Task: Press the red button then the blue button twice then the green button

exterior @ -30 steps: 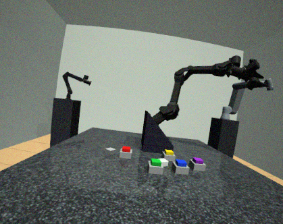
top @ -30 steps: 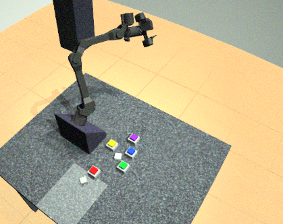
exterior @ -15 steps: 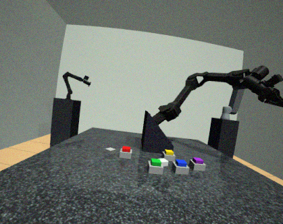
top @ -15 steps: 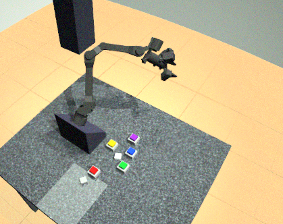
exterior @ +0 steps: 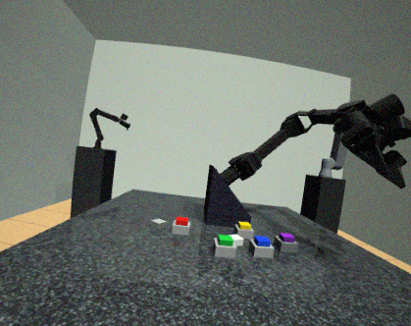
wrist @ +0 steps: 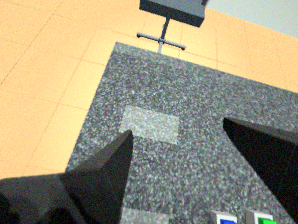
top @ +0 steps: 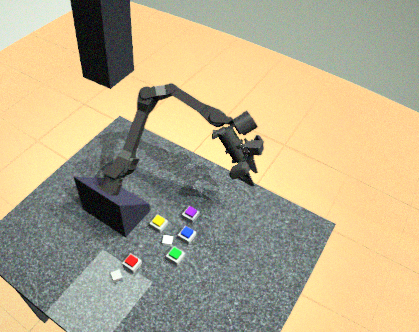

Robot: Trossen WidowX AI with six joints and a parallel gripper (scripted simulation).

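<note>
The red button is 41 cm to the right of my gripper tip, 24 cm behind it and 19 cm below it. The rest, counted from my gripper tip: green button (30 cm to the right, 19 cm below, 13 cm behind); then blue button (20 cm to the right, 19 cm below, 14 cm behind); then purple button (19 cm below, 18 cm behind, 12 cm to the right).
</note>
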